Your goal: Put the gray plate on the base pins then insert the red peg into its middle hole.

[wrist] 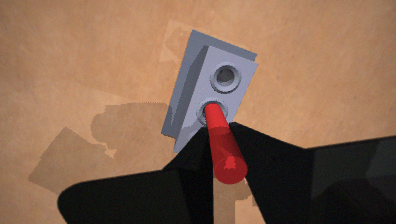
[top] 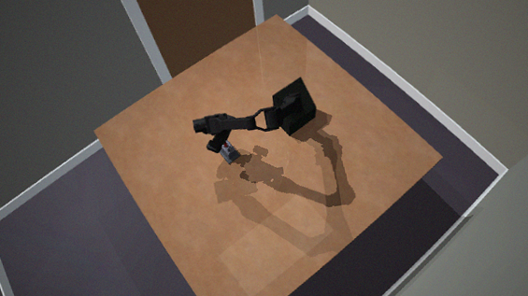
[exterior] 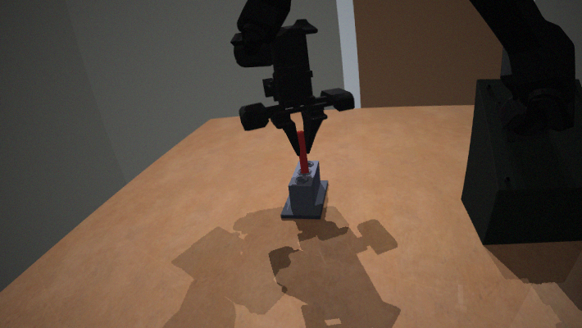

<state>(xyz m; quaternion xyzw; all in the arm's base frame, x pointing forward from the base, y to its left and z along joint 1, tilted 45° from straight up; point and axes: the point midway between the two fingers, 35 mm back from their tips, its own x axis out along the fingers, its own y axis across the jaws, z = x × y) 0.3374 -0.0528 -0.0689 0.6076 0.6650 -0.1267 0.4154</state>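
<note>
The red peg is right at my gripper tip. Round my gripper tip: gray plate: 50 mm below; base: 90 mm below.
</note>
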